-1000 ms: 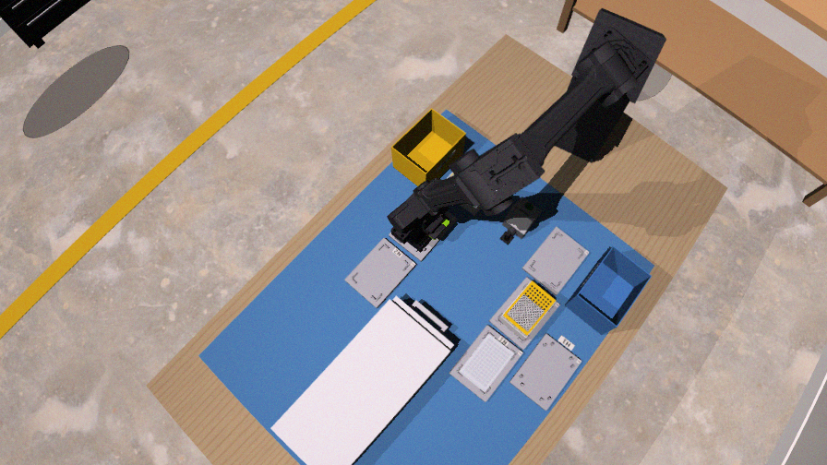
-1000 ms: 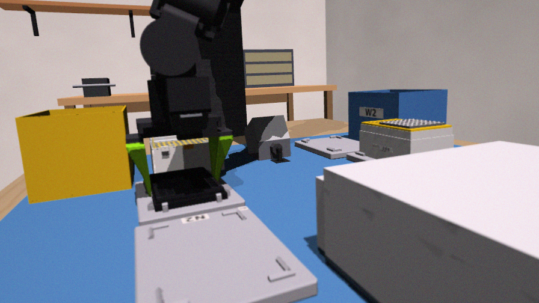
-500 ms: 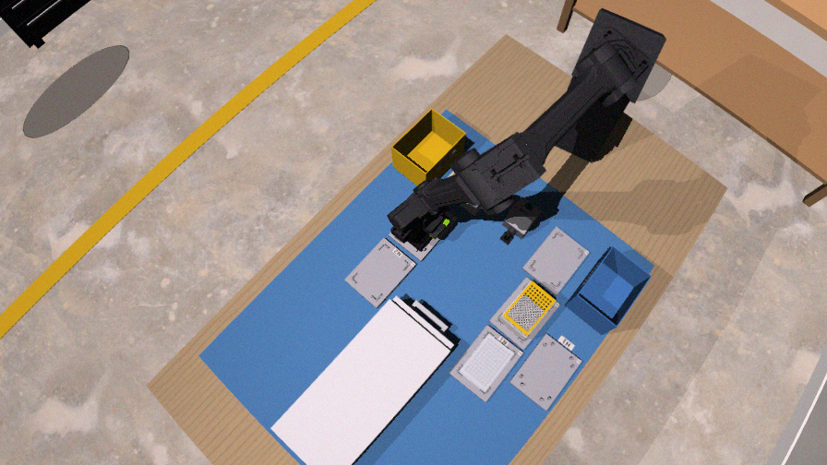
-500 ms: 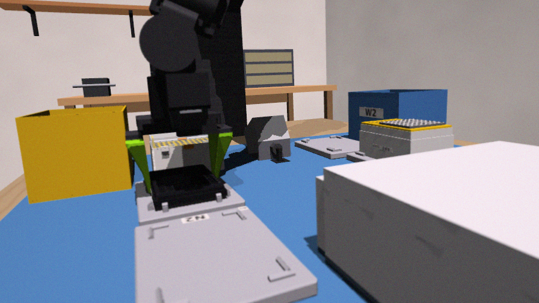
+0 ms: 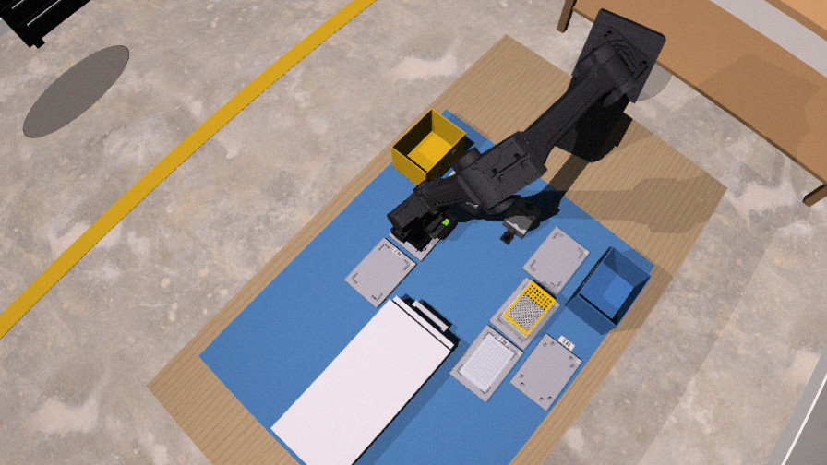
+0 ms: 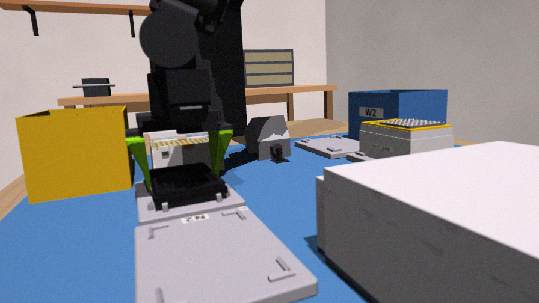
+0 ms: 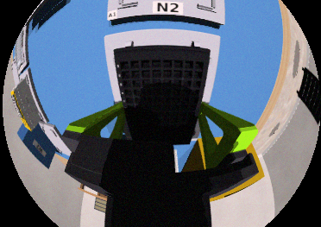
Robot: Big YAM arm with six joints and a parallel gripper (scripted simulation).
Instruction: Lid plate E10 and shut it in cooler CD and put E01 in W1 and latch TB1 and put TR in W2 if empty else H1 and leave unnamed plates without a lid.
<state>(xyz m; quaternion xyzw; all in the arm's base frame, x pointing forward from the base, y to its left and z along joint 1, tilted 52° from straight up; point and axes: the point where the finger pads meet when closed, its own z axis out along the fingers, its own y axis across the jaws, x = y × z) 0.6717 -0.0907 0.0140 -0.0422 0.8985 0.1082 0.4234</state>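
The black plate is right at my hand. From my hand the other things lie so: nest N4 (2 cm below); tip box TB1 (17 cm behind, 1 cm to the right, 1 cm above); nest N2 (18 cm ahead, 4 cm to the left, 2 cm below).
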